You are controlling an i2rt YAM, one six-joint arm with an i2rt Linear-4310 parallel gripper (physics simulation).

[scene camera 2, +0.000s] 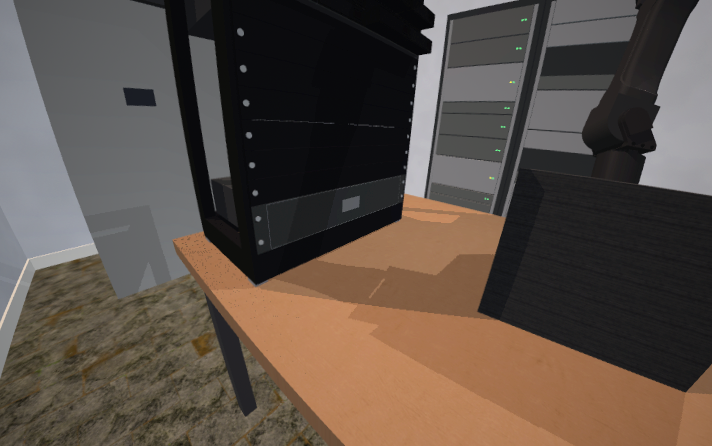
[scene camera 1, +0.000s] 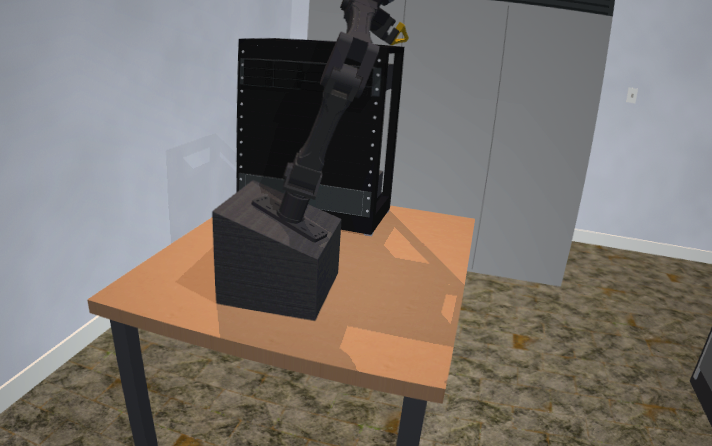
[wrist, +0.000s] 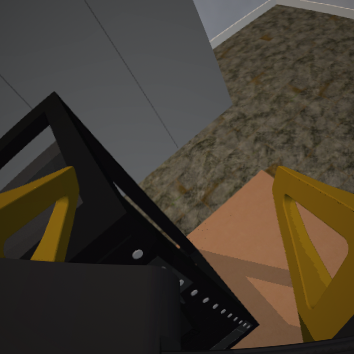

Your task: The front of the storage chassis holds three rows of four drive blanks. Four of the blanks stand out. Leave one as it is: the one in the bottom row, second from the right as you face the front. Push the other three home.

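Pixels of known places: gripper, fingertip midpoint: (scene camera 1: 396,32) (wrist: 175,177); arm's base, origin of the base link: (scene camera 2: 607,200) (scene camera 1: 288,219).
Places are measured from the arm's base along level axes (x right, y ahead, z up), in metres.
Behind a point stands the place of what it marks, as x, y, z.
Observation:
The storage chassis (scene camera 1: 283,74) @(-0.281, 0.395, 0.314) sits high in the black rack (scene camera 1: 395,131) @(-0.002, 0.720, 0.117) (scene camera 2: 235,157) @(-0.460, 0.392, 0.037) (wrist: 65,131) @(0.003, 0.616, 0.424). Its front is very dark; faint grid lines show in scene camera 1, and the arm hides part of its right side. Which blanks stand out cannot be told there. In scene camera 2, dark shapes project at the rack's upper right, but I cannot identify them. My gripper (scene camera 1: 401,34) @(0.084, 0.420, 0.472) (wrist: 175,177) @(0.084, 0.420, 0.472) is open and empty, its yellow fingers wide apart. It is near the rack's upper right corner in scene camera 1. The chassis front is not clearly visible in the wrist view.
A grey panel (scene camera 1: 344,199) @(-0.059, 0.445, -0.081) (scene camera 2: 310,212) @(-0.329, 0.402, -0.079) fills the rack's bottom. The arm stands on a dark block (scene camera 1: 262,267) @(0.010, -0.129, -0.076) (scene camera 2: 604,262) @(-0.149, -0.022, -0.054) on the wooden table (scene camera 1: 399,362) @(0.373, -0.149, -0.198) (scene camera 2: 315,336) @(-0.426, 0.224, -0.198). A tall grey cabinet (scene camera 1: 446,105) (wrist: 125,45) is behind the rack. Server racks (scene camera 2: 535,78) stand beyond it.

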